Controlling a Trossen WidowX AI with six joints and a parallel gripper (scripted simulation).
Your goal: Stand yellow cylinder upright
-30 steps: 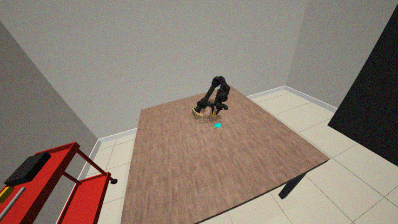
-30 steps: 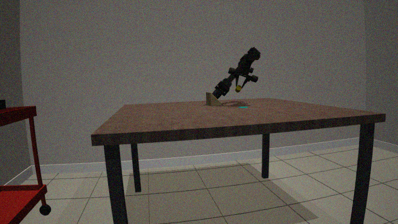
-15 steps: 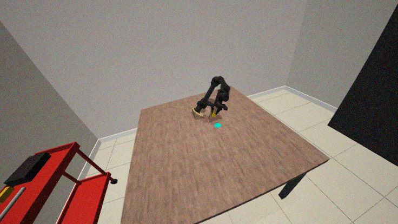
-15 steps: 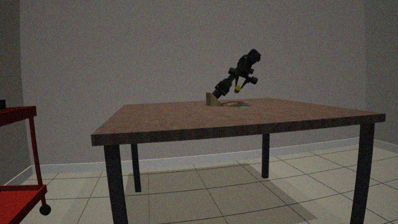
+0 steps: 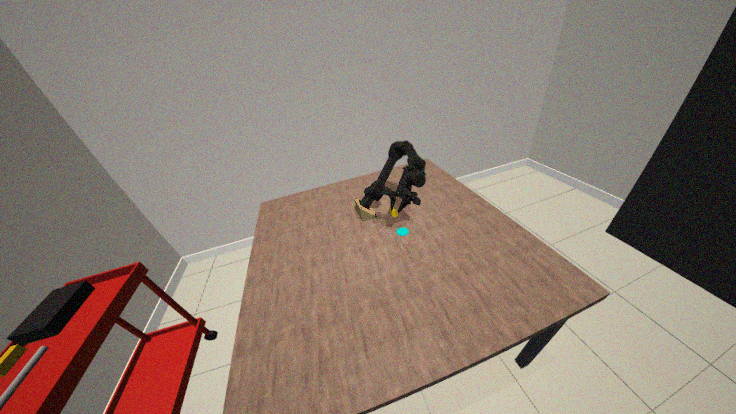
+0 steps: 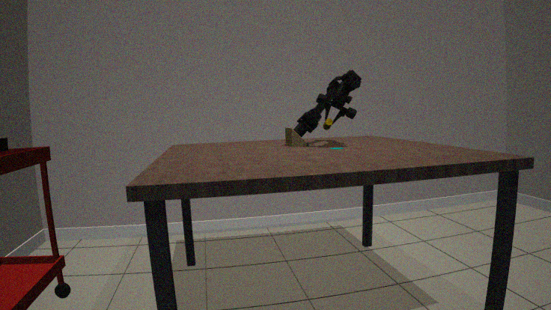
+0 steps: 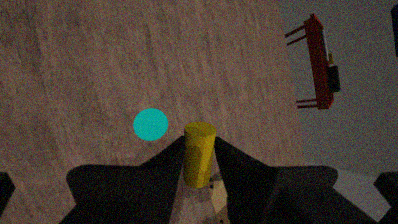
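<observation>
The yellow cylinder lies 2 cm behind my gripper tip and 1 cm below it. The rest, counted from my gripper tip: cyan circle: 12 cm below, 3 cm to the left, 2 cm ahead.
</observation>
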